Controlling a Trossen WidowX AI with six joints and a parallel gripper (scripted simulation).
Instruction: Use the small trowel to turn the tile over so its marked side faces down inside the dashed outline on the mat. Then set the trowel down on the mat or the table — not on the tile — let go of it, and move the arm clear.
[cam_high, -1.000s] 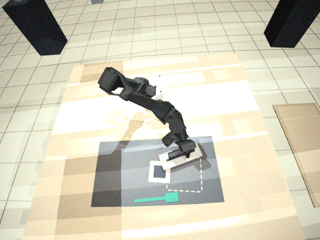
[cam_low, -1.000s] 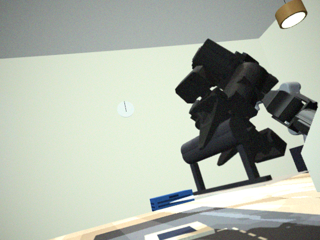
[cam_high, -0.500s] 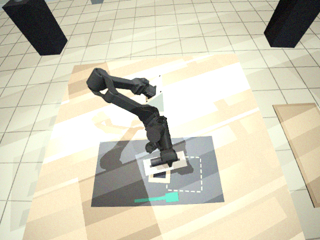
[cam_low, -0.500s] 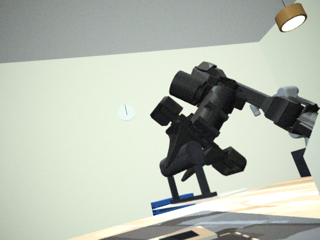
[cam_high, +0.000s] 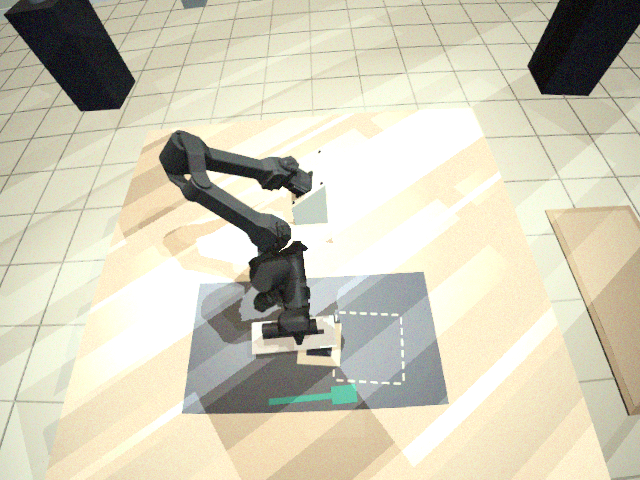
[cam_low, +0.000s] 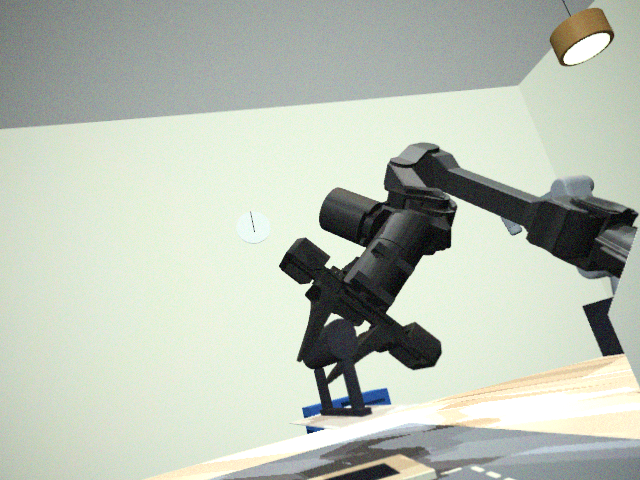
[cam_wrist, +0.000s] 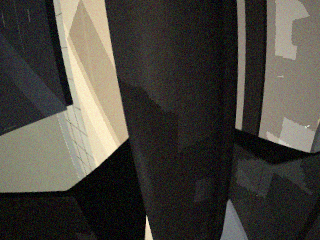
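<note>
The tile lies 1 cm behind my gripper tip, 4 cm to the left of it and 10 cm below it. The rest, counted from my gripper tip: grey mat 3 cm behind, 2 cm to the left, 12 cm below; arrow 11 cm ahead, 5 cm to the left, 10 cm below; trowel 3 cm behind, 1 cm below.
</note>
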